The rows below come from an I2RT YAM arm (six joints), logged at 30 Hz.
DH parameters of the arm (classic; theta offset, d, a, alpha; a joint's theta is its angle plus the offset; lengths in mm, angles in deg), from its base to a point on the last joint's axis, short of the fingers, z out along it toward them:
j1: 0 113.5 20 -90
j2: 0 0 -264 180
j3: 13.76 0 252.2 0
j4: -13.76 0 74 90
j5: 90 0 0 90
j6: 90 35.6 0 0
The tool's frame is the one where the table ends.
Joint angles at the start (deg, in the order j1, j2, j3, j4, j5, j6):
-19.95 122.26 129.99 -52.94 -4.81 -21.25
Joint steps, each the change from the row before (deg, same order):
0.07 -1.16 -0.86 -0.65 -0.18 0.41
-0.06 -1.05 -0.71 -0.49 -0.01 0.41
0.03 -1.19 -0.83 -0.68 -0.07 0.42
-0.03 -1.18 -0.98 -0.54 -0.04 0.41
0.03 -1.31 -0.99 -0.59 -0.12 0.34
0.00 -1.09 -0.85 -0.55 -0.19 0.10
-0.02 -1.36 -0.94 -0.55 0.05 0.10
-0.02 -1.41 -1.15 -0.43 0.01 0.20
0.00 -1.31 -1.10 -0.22 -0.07 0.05
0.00 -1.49 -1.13 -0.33 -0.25 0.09
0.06 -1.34 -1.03 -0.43 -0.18 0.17
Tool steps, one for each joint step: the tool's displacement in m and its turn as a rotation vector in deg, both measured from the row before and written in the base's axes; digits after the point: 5 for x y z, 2 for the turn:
-0.00496 0.00253 0.00357 0.52 0.22 -0.09
-0.00480 0.00123 0.00365 0.34 0.07 -0.35
-0.00537 0.00225 0.00374 0.44 0.22 -0.22
-0.00533 0.00171 0.00294 0.42 0.25 -0.30
-0.00582 0.00244 0.00369 0.40 0.17 -0.13
-0.00501 0.00194 0.00276 0.30 0.23 0.06
-0.00628 0.00208 0.00413 0.08 0.12 -0.13
-0.00632 0.00213 0.00339 0.18 0.13 -0.17
-0.00562 0.00209 0.00308 0.09 -0.02 0.01
-0.00658 0.00255 0.00389 0.22 -0.10 0.10
-0.00601 0.00275 0.00311 0.28 0.04 0.06

